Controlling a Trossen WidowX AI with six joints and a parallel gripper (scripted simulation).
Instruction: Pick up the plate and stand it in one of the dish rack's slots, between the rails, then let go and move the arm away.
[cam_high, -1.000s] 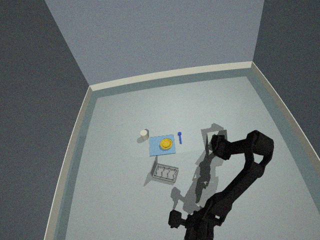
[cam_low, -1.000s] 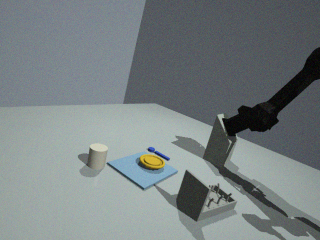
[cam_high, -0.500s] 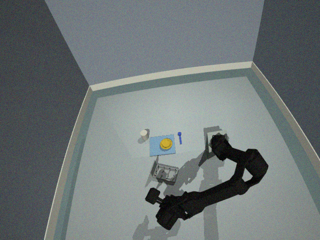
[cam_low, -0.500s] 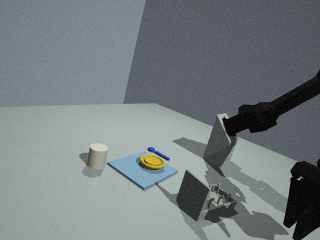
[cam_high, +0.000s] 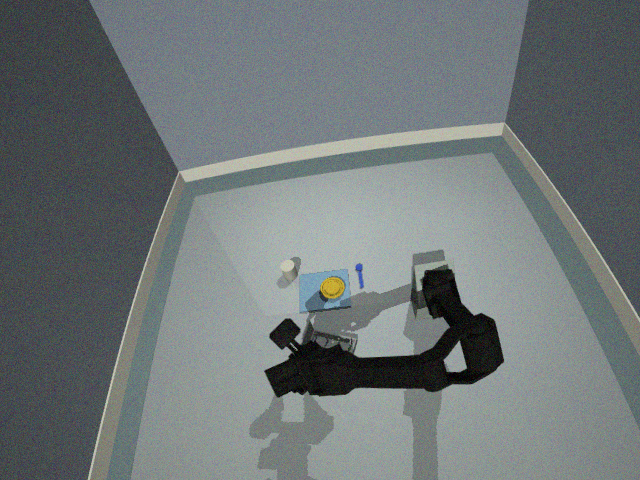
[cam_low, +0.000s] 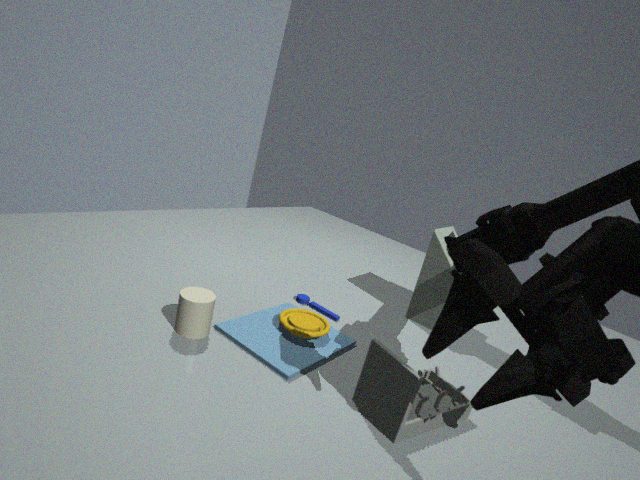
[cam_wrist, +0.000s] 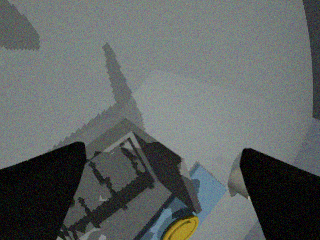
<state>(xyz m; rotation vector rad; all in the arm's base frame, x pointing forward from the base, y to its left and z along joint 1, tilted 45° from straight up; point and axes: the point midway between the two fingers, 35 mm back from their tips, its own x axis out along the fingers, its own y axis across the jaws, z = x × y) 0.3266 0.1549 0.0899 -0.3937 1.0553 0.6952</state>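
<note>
The yellow plate lies 60 mm behind my gripper tip, 230 mm to the right of it and 70 mm below it. The rest, counted from my gripper tip: light blue mat 40 mm behind, 230 mm to the right, 90 mm below; cream cup 70 mm ahead, 290 mm to the right, 60 mm below; grey dish rack 60 mm behind, 40 mm to the right, 70 mm below.
</note>
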